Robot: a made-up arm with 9 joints. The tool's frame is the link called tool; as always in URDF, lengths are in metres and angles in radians. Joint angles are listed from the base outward.
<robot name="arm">
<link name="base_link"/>
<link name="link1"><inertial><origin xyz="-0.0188 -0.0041 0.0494"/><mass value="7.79"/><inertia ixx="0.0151" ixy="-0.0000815" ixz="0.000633" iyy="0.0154" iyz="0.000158" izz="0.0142"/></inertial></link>
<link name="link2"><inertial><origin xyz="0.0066 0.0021 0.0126"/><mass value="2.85"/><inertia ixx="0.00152" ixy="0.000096" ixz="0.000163" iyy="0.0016" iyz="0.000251" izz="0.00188"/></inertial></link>
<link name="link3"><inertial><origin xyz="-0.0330 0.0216 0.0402"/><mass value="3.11"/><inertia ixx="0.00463" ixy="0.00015" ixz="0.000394" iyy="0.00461" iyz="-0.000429" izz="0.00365"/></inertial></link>
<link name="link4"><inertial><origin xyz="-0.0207 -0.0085 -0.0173"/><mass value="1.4"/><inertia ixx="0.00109" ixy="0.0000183" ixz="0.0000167" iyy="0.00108" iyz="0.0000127" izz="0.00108"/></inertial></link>
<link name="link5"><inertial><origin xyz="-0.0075 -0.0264 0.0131"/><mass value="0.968"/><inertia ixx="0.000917" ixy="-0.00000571" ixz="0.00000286" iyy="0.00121" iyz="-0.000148" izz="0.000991"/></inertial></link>
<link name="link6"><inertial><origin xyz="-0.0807 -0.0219 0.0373"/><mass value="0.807"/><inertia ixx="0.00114" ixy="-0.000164" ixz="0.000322" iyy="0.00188" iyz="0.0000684" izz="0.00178"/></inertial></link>
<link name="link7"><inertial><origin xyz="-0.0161 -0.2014 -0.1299"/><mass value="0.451"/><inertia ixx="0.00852" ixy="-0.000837" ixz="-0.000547" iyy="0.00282" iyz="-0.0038" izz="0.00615"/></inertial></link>
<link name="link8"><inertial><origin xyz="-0.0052 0.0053 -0.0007"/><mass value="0.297"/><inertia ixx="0.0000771" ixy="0" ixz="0" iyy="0.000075" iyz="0" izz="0.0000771"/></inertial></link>
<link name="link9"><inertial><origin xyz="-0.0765 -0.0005 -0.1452"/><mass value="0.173"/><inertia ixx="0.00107" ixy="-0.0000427" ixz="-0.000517" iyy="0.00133" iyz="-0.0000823" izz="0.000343"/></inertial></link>
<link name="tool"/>
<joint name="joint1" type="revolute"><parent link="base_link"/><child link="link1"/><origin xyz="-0.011 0.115 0.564" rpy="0 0 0"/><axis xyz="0 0 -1"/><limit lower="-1.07" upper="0.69"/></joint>
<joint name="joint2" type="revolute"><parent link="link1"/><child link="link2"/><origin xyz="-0.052 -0.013 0.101" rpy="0 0 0"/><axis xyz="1 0 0"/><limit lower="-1.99" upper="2.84"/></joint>
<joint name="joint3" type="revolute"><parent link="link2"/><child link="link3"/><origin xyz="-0.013 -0.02 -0.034" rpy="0 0 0"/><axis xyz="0 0 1"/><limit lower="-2.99" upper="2.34"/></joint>
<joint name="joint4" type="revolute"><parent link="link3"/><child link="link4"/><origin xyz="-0.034 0.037 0.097" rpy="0 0 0"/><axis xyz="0 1 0"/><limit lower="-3.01" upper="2.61"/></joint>
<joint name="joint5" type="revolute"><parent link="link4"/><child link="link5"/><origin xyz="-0.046 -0.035 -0.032" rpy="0 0 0"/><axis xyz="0.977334 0.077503 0.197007"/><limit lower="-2.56" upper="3.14"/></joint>
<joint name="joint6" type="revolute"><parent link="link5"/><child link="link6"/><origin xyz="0.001 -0.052 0.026" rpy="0 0 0"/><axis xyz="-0.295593 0.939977 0.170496"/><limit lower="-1.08" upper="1.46"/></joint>
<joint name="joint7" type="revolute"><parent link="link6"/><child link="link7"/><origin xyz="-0.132 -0.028 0.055" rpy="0 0 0"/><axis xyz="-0.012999 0.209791 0.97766"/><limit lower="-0.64" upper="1.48"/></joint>
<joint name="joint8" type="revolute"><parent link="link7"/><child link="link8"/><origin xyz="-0.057 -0.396 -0.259" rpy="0 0 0"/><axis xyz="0 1 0"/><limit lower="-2.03" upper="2.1"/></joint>
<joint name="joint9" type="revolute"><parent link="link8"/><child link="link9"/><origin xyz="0 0.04 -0.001" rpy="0 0 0"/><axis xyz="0 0 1"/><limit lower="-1.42" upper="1.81"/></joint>
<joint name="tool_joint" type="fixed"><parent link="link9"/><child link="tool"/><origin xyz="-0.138 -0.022 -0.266" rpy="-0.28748 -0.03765 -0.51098"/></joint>
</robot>
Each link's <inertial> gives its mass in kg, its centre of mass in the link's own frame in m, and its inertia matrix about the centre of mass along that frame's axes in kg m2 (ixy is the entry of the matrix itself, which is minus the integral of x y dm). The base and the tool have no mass. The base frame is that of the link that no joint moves.
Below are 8 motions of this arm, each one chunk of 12 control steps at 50 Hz.
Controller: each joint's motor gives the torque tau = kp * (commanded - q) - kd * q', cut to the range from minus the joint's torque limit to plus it. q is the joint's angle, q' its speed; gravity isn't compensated. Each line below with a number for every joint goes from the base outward.
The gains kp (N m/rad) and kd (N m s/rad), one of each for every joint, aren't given. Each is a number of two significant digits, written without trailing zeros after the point. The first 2 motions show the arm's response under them.
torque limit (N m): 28 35 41 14 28 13 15 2.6 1.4
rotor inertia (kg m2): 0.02 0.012 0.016 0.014 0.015 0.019 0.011 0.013 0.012
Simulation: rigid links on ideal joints. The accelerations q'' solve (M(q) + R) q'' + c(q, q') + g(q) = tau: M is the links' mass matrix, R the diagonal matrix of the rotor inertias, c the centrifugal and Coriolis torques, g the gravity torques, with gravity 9.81 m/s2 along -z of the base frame. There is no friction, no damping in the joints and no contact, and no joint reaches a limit. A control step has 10 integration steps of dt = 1/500 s. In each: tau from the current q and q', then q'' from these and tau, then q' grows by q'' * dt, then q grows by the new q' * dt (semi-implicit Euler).
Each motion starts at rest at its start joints. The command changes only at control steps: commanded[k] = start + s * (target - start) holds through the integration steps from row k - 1 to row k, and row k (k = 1, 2, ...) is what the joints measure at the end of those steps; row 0 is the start. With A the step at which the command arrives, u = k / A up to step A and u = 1 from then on. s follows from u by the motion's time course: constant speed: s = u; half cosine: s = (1 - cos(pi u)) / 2; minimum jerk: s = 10 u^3 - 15 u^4 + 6 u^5; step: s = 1 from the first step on.
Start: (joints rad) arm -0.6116 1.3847 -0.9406 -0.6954 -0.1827 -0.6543 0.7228 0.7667 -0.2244
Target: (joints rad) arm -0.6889 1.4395 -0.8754 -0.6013 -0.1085 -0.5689 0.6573 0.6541 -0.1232
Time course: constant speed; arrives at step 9
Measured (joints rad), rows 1 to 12:
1: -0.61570 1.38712 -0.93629 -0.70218 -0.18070 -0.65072 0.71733 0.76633 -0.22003
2: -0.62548 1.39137 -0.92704 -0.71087 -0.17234 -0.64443 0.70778 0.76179 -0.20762
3: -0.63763 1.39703 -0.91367 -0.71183 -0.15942 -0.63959 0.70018 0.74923 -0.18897
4: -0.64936 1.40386 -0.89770 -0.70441 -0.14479 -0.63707 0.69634 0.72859 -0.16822
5: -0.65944 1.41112 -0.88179 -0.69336 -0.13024 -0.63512 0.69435 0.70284 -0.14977
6: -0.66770 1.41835 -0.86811 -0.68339 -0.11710 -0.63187 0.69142 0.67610 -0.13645
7: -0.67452 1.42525 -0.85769 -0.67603 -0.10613 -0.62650 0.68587 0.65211 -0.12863
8: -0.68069 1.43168 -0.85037 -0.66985 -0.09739 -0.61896 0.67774 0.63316 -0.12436
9: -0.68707 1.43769 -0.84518 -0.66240 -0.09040 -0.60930 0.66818 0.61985 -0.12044
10: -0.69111 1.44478 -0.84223 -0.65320 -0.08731 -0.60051 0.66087 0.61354 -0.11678
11: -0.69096 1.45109 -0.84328 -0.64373 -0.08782 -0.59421 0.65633 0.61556 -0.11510
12: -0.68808 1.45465 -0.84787 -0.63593 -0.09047 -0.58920 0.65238 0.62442 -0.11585
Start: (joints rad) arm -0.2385 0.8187 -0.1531 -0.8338 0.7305 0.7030 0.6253 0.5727 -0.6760
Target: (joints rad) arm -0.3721 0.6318 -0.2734 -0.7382 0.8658 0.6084 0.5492 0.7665 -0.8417
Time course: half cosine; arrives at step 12
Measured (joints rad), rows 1 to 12:
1: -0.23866 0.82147 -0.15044 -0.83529 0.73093 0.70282 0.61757 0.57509 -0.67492
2: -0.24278 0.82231 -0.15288 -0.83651 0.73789 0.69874 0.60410 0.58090 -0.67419
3: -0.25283 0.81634 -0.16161 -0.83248 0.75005 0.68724 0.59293 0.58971 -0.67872
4: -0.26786 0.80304 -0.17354 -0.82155 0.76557 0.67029 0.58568 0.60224 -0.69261
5: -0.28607 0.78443 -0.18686 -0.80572 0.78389 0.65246 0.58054 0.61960 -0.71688
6: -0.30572 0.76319 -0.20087 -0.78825 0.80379 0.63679 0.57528 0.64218 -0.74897
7: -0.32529 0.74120 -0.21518 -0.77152 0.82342 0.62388 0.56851 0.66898 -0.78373
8: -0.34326 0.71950 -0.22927 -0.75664 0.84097 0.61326 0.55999 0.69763 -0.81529
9: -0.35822 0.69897 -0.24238 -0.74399 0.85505 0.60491 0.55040 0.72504 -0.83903
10: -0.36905 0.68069 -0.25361 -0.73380 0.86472 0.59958 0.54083 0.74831 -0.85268
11: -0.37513 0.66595 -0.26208 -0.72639 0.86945 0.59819 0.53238 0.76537 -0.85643
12: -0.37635 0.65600 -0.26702 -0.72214 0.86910 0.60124 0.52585 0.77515 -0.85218
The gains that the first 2 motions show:
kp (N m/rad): 250 94 190 56 190 55 62 17 14
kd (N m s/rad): 2.5 1.4 2.7 0.8 2.4 0.68 1.2 0.29 0.12
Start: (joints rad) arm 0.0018 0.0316 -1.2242 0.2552 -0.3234 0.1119 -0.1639 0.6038 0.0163
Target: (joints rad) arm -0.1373 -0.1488 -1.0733 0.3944 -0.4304 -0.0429 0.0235 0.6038 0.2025
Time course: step
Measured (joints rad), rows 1 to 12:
1: -0.02408 -0.06002 -1.21029 0.32413 -0.38233 0.03861 -0.17697 0.63320 0.02720
2: -0.05634 -0.19598 -1.18027 0.39437 -0.44293 -0.03046 -0.15382 0.66026 0.06330
3: -0.07427 -0.27342 -1.13980 0.38310 -0.45485 -0.04048 -0.08862 0.65771 0.13355
4: -0.09624 -0.28407 -1.10816 0.32930 -0.44577 -0.03790 -0.02796 0.63752 0.22104
5: -0.12600 -0.25549 -1.08601 0.29021 -0.43085 -0.05943 0.00860 0.61067 0.29250
6: -0.15524 -0.21400 -1.06412 0.28137 -0.41236 -0.10490 0.02968 0.58225 0.32956
7: -0.17928 -0.17560 -1.04050 0.28701 -0.39524 -0.15548 0.04896 0.55581 0.33134
8: -0.19793 -0.14889 -1.01945 0.28825 -0.38432 -0.19421 0.07163 0.53461 0.29849
9: -0.21078 -0.13765 -1.00470 0.27912 -0.38028 -0.21514 0.09492 0.52107 0.24236
10: -0.21641 -0.14076 -0.99741 0.26509 -0.38114 -0.22137 0.11354 0.51588 0.18783
11: -0.21418 -0.15292 -0.99762 0.25426 -0.38478 -0.21825 0.12309 0.51761 0.15529
12: -0.20491 -0.16743 -1.00491 0.25142 -0.38954 -0.20855 0.12110 0.52393 0.15321

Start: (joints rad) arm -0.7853 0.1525 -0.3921 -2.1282 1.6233 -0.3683 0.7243 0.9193 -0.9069
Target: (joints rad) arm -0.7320 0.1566 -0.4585 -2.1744 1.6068 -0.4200 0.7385 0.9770 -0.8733
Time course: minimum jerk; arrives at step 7
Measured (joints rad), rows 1 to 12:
1: -0.78518 0.15353 -0.39228 -2.12028 1.62328 -0.36954 0.72837 0.91984 -0.90645
2: -0.78317 0.15566 -0.39558 -2.10327 1.62507 -0.37659 0.73285 0.92208 -0.90511
3: -0.77676 0.15619 -0.40418 -2.08331 1.62817 -0.39198 0.73157 0.92649 -0.90299
4: -0.76515 0.15428 -0.41735 -2.06471 1.63039 -0.41203 0.72406 0.93313 -0.90022
5: -0.75066 0.15230 -0.43246 -2.05037 1.62961 -0.42820 0.71346 0.94197 -0.89668
6: -0.73769 0.15391 -0.44646 -2.04179 1.62466 -0.43219 0.70366 0.95281 -0.89201
7: -0.72967 0.16112 -0.45764 -2.03919 1.61623 -0.42151 0.69722 0.96506 -0.88588
8: -0.72630 0.17246 -0.46666 -2.04174 1.60692 -0.40226 0.69438 0.97801 -0.87826
9: -0.72460 0.18405 -0.47413 -2.04759 1.59874 -0.38421 0.69385 0.99070 -0.86984
10: -0.72228 0.19264 -0.47975 -2.05460 1.59252 -0.37379 0.69474 1.00169 -0.86210
11: -0.71946 0.19707 -0.48303 -2.06131 1.58866 -0.37191 0.69714 1.00938 -0.85682
12: -0.71768 0.19779 -0.48368 -2.06731 1.58743 -0.37599 0.70112 1.01262 -0.85529

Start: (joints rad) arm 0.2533 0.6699 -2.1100 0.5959 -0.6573 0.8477 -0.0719 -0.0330 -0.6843
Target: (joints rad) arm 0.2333 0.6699 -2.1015 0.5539 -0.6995 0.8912 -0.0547 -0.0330 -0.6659
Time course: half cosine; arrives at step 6
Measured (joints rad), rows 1 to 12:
1: 0.25373 0.67398 -2.11280 0.59172 -0.65726 0.85052 -0.06440 -0.03586 -0.68582
2: 0.25344 0.67888 -2.11558 0.58558 -0.65990 0.85689 -0.05088 -0.04074 -0.68892
3: 0.25039 0.68019 -2.11401 0.58007 -0.66677 0.86636 -0.03760 -0.04495 -0.69094
4: 0.24468 0.67925 -2.10887 0.57475 -0.67643 0.87853 -0.02729 -0.04816 -0.68949
5: 0.23841 0.67950 -2.10377 0.56981 -0.68641 0.89169 -0.02187 -0.05059 -0.68396
6: 0.23389 0.68341 -2.10191 0.56676 -0.69441 0.90327 -0.02319 -0.05155 -0.67603
7: 0.23195 0.69088 -2.10373 0.56667 -0.69987 0.91182 -0.03052 -0.04967 -0.66861
8: 0.23147 0.69982 -2.10711 0.56889 -0.70389 0.91817 -0.03986 -0.04436 -0.66413
9: 0.23083 0.70812 -2.10965 0.57228 -0.70723 0.92407 -0.04753 -0.03663 -0.66347
10: 0.22957 0.71480 -2.11045 0.57647 -0.70994 0.93027 -0.05213 -0.02871 -0.66582
11: 0.22833 0.71992 -2.10990 0.58163 -0.71178 0.93632 -0.05392 -0.02284 -0.66939
12: 0.22782 0.72392 -2.10874 0.58781 -0.71254 0.94137 -0.05364 -0.02022 -0.67230

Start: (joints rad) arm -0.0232 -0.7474 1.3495 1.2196 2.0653 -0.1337 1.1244 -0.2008 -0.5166
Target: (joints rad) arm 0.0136 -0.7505 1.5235 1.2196 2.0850 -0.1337 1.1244 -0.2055 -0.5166
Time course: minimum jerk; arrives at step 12
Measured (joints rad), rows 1 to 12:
1: -0.02286 -0.74566 1.34707 1.21566 2.06394 -0.13460 1.12563 -0.20135 -0.51679
2: -0.02145 -0.74073 1.34584 1.20473 2.06488 -0.13969 1.12905 -0.20232 -0.51632
3: -0.01802 -0.73239 1.34978 1.18944 2.06885 -0.14890 1.13584 -0.20440 -0.51457
4: -0.01241 -0.72182 1.36016 1.17239 2.07425 -0.15975 1.14623 -0.20860 -0.51188
5: -0.00533 -0.71106 1.37700 1.15573 2.07990 -0.16958 1.15868 -0.21496 -0.50908
6: 0.00214 -0.70183 1.39920 1.14176 2.08502 -0.17630 1.17054 -0.22239 -0.50715
7: 0.00882 -0.69522 1.42470 1.13268 2.08900 -0.17863 1.17908 -0.22907 -0.50676
8: 0.01366 -0.69187 1.45084 1.12982 2.09130 -0.17611 1.18223 -0.23313 -0.50808
9: 0.01587 -0.69203 1.47495 1.13326 2.09150 -0.16920 1.17916 -0.23323 -0.51064
10: 0.01516 -0.69546 1.49489 1.14191 2.08940 -0.15930 1.17043 -0.22892 -0.51352
11: 0.01192 -0.70135 1.50955 1.15392 2.08531 -0.14842 1.15775 -0.22078 -0.51570
12: 0.00735 -0.70840 1.51929 1.16707 2.08018 -0.13876 1.14362 -0.21030 -0.51639

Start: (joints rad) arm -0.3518 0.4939 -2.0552 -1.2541 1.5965 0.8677 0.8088 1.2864 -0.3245
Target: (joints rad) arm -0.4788 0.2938 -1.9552 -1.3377 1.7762 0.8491 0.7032 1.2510 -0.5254
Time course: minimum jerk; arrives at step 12
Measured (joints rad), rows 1 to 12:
1: -0.35207 0.49742 -2.05614 -1.25428 1.59979 0.86412 0.80495 1.28706 -0.32351
2: -0.35425 0.50165 -2.05545 -1.24998 1.60446 0.85809 0.79624 1.28662 -0.32326
3: -0.35883 0.50069 -2.05297 -1.23813 1.61238 0.85483 0.78270 1.28322 -0.32896
4: -0.36650 0.49332 -2.04817 -1.22074 1.62551 0.85516 0.76335 1.27649 -0.34590
5: -0.37828 0.48081 -2.04031 -1.20237 1.64409 0.85644 0.73835 1.26687 -0.37690
6: -0.39442 0.46456 -2.02909 -1.18764 1.66744 0.85544 0.71003 1.25502 -0.42055
7: -0.41391 0.44536 -2.01472 -1.17989 1.69421 0.85023 0.68277 1.24174 -0.47101
8: -0.43487 0.42383 -1.99793 -1.18084 1.72242 0.84061 0.66189 1.22795 -0.51949
9: -0.45526 0.40099 -1.97992 -1.19073 1.74971 0.82777 0.65203 1.21483 -0.55686
10: -0.47339 0.37832 -1.96219 -1.20867 1.77373 0.81370 0.65578 1.20389 -0.57641
11: -0.48802 0.35726 -1.94630 -1.23288 1.79260 0.80076 0.67257 1.19687 -0.57582
12: -0.49853 0.33845 -1.93360 -1.26061 1.80555 0.79126 0.69824 1.19549 -0.55788

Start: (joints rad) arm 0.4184 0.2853 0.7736 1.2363 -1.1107 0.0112 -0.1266 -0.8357 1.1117
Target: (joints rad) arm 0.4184 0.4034 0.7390 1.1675 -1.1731 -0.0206 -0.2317 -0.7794 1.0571
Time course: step
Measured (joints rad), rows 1 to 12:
1: 0.41673 0.33036 0.75066 1.26564 -1.16516 0.00341 -0.15107 -0.82456 1.09815
2: 0.41569 0.37550 0.75591 1.27149 -1.19382 0.00813 -0.17381 -0.81061 1.07645
3: 0.40593 0.40073 0.76349 1.24643 -1.19219 0.01624 -0.18352 -0.80161 1.05928
4: 0.39619 0.41710 0.76374 1.21361 -1.18486 0.01223 -0.19410 -0.79479 1.05004
5: 0.39501 0.43225 0.76062 1.18514 -1.17831 -0.00525 -0.20758 -0.78860 1.04907
6: 0.40235 0.44867 0.75487 1.16181 -1.17149 -0.02945 -0.21887 -0.78339 1.05396
7: 0.41369 0.46650 0.74689 1.14076 -1.16346 -0.05453 -0.22618 -0.77904 1.05973
8: 0.42431 0.48522 0.73864 1.11939 -1.15518 -0.07749 -0.23189 -0.77468 1.06130
9: 0.43136 0.50414 0.73228 1.09641 -1.14811 -0.09669 -0.23868 -0.76967 1.05632
10: 0.43427 0.52249 0.72876 1.07246 -1.14294 -0.11105 -0.24719 -0.76420 1.04618
11: 0.43418 0.53934 0.72771 1.05003 -1.13946 -0.12063 -0.25618 -0.75905 1.03481
12: 0.43284 0.55357 0.72805 1.03228 -1.13705 -0.12678 -0.26380 -0.75502 1.02641

